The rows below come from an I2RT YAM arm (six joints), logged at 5 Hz.
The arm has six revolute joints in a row. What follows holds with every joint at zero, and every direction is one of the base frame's. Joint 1 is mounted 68 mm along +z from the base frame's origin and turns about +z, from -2.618 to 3.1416 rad. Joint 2 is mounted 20 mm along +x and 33.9 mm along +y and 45.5 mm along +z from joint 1 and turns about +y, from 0 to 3.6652 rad. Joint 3 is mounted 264 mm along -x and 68.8 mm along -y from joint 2 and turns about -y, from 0 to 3.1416 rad. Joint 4 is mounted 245 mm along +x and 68.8 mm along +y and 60 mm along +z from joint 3 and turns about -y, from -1.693 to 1.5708 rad. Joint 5 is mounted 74 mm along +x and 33.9 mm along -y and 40.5 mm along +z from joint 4 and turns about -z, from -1.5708 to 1.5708 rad. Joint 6 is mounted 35.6 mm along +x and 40.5 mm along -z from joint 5 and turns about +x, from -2.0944 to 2.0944 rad. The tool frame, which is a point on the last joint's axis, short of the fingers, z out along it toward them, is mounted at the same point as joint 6; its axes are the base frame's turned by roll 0, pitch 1.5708 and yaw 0 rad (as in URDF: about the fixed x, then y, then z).
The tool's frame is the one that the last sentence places.
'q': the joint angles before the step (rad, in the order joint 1, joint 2, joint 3, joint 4, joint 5, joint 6). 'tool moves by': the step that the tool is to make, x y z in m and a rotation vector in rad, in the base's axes. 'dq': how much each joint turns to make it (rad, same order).
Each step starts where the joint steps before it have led.
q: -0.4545, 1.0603, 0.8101, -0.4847, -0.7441, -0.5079
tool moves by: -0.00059, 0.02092, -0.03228, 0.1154, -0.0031, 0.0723
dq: 0.0808, -0.0259, -0.1572, 0.1724, -0.0637, 0.1209
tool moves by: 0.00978, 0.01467, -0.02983, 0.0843, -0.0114, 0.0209
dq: 0.0794, 0.0492, -0.1274, 0.2667, -0.0038, 0.1476
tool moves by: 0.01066, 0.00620, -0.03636, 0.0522, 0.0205, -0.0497
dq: 0.0461, 0.1282, -0.1091, 0.2931, 0.0561, 0.1267
